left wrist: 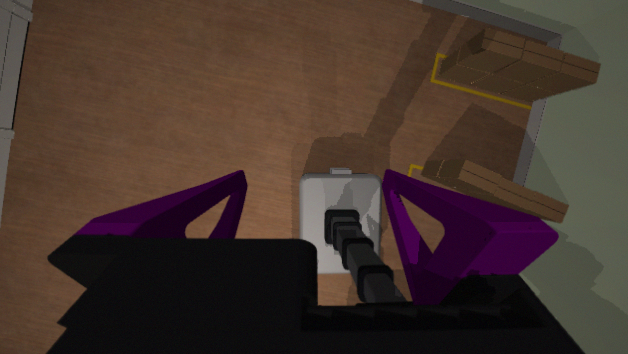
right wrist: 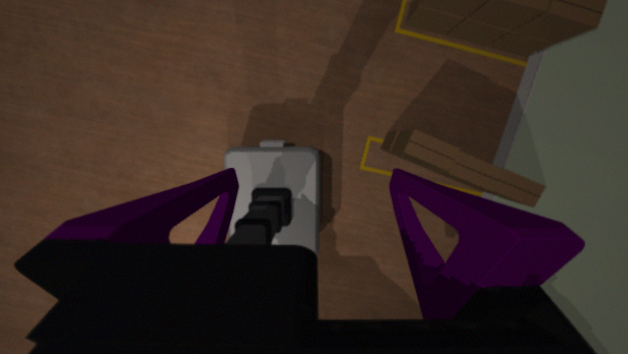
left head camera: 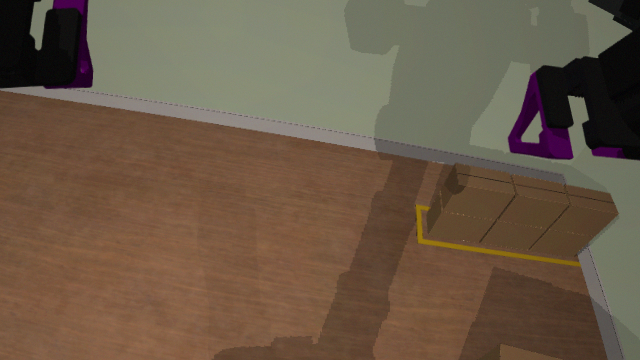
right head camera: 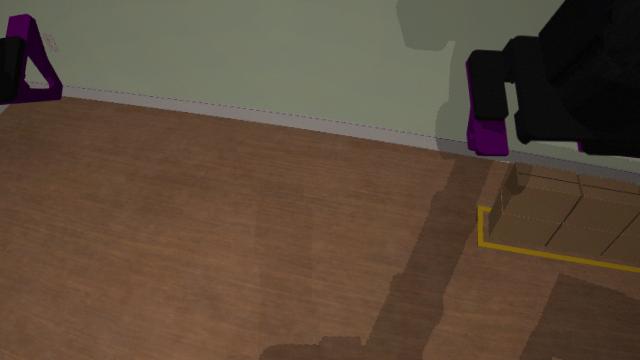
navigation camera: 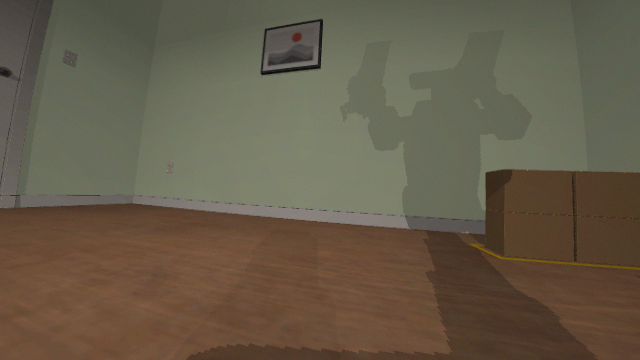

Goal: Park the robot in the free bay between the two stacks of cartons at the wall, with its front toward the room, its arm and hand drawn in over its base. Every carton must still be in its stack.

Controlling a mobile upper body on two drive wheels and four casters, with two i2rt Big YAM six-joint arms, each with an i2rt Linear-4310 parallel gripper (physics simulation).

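Places are measured from the left arm's base along level axes (x left, y back, z up), in millimetres.
Pixels of known places: left gripper, fingertip midpoint: [left wrist: 314,177] [left head camera: 30,82] [right head camera: 16,97]; right gripper, fingertip midpoint: [right wrist: 314,177] [left head camera: 553,147] [right head camera: 525,142].
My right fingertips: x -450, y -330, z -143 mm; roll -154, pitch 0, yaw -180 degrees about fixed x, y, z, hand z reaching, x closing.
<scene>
Behind a point stands the place of what it marks.
The far carton stack [left head camera: 525,220] {y -968, x -1365, z -1197 mm} [right head camera: 540,210] [left wrist: 520,65] {y -984, x -1288, z -1090 mm} [right wrist: 500,17] {y -967, x -1370, z -1157 mm} [navigation camera: 537,215] stands in two layers against the wall. The near carton stack [left wrist: 510,187] {y -253, x -1221, z -1050 mm} [right wrist: 462,162] {y -258, x -1180, z -1050 mm} stands to the right of my white base [left wrist: 315,225] {y -5, x -64, z -1150 mm} [right wrist: 306,200] {y -35, x -413, z -1150 mm}. The shadowed bay floor [left head camera: 540,300] {y -680, x -1446, z -1409 mm} [left wrist: 480,135] {y -617, x -1354, z -1410 mm} [right wrist: 450,100] {y -616, x -1312, z -1409 mm} lies between the stacks. My base is outside the bay; the navigation camera faces another wall, with the far stack at its right. My left gripper [left wrist: 314,177] {y -366, x -8, z -121 mm} and right gripper [right wrist: 314,171] {y -330, x -450, z -143 mm} are open and empty, raised high; their fingers partly show in the head views.
Yellow floor lines [left head camera: 500,253] {y -932, x -1334, z -1409 mm} [right head camera: 550,254] {y -957, x -1258, z -1409 mm} [left wrist: 480,93] {y -936, x -1338, z -1409 mm} [right wrist: 460,47] {y -929, x -1343, z -1409 mm} mark the far stack's area; another yellow outline [right wrist: 365,152] {y -286, x -787, z -1409 mm} surrounds the near stack's floor area. A framed picture [navigation camera: 291,50] {y -1769, x 92, z 32 mm} hangs on the wall. A door [navigation camera: 17,115] {y -1386, x 1920, z -764 mm} stands at the left edge of the navigation view.
</scene>
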